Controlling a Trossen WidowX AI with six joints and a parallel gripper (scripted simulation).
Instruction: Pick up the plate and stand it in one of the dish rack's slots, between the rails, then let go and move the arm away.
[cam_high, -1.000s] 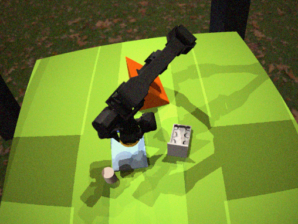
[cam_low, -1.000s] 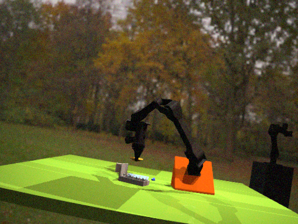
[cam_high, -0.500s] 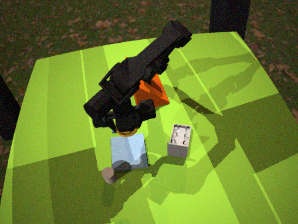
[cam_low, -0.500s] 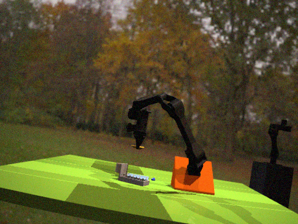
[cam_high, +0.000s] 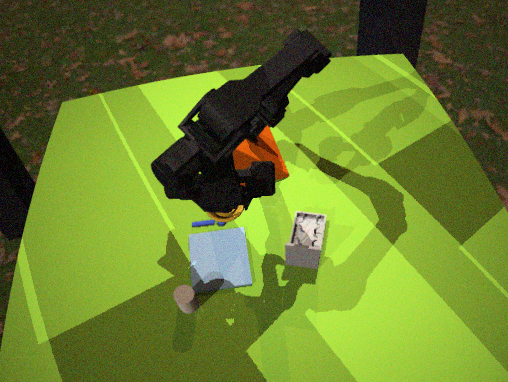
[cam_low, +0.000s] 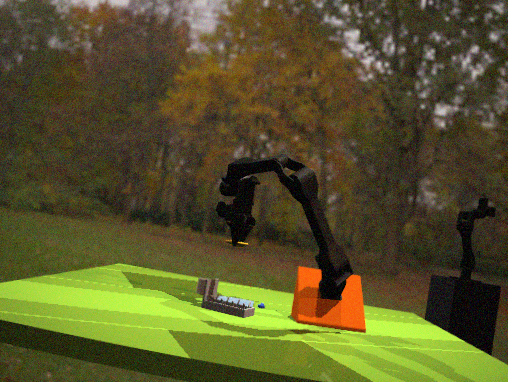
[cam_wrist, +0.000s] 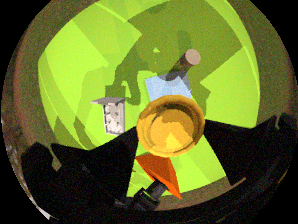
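Right now my gripper tip is 1 cm short of the grey dish rack, 16 cm to the right of it and 16 cm above it. Also, from my gripper tip: blue spoon: 11 cm behind, 3 cm to the right, 18 cm below; yellow-orange plate: 1 cm above; pale blue square slab: 1 cm behind, 4 cm to the right, 18 cm below.
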